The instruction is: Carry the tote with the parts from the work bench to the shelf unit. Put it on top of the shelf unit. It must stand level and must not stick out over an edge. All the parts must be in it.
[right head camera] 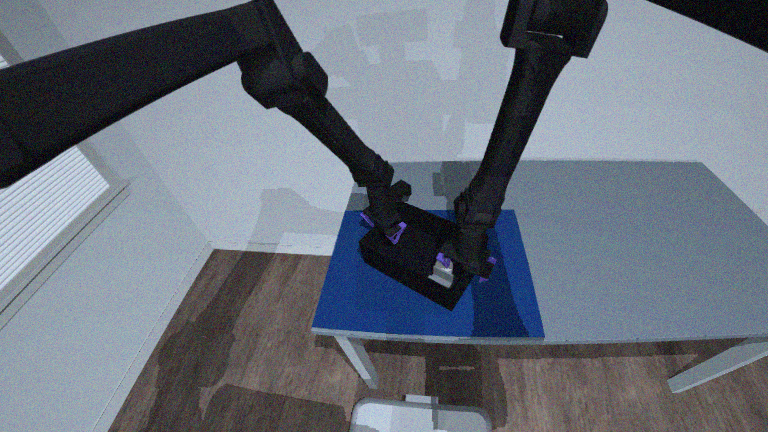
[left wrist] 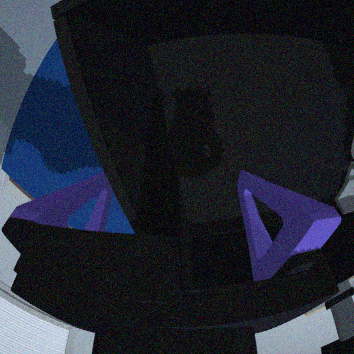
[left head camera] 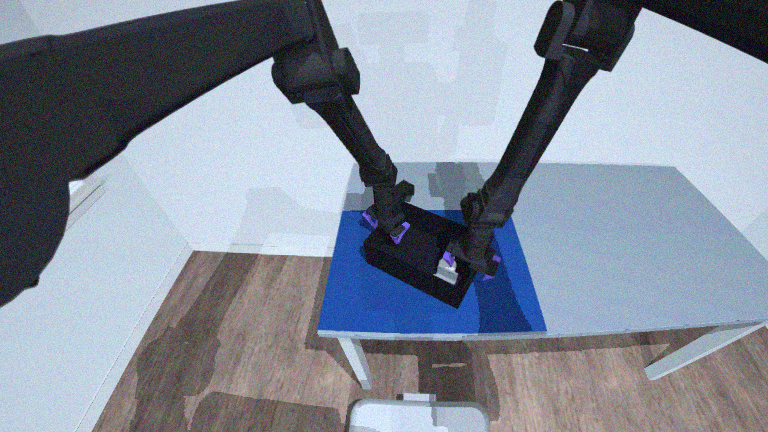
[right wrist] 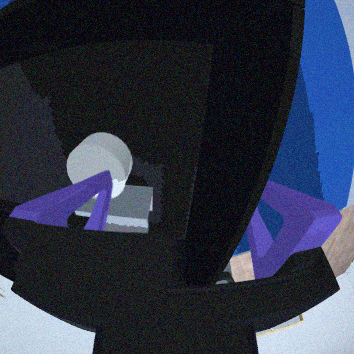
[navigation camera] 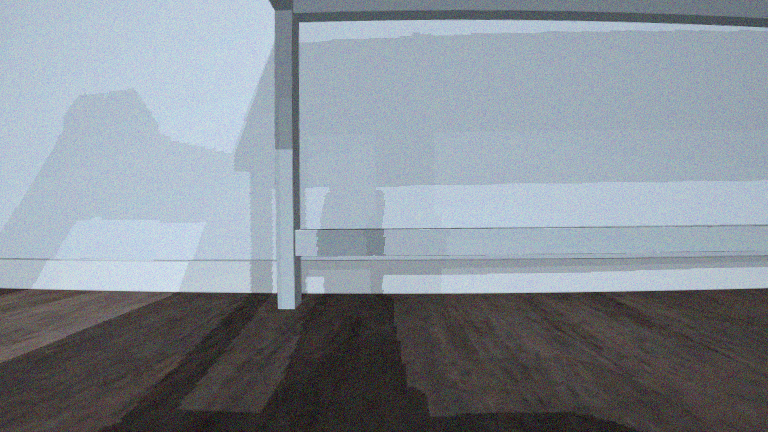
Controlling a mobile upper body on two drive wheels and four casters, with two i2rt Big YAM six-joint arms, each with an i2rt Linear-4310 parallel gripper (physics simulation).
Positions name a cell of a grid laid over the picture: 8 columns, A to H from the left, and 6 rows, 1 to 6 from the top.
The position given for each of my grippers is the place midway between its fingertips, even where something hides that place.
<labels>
my left gripper: right head camera E4; left wrist D4; left head camera E4; not seen in the right wrist view (out of frame); not seen in the navigation camera view (out of frame)
black tote: right head camera E4; left wrist D2; left head camera E4; right wrist E2; not seen in the navigation camera view (out of frame)
</labels>
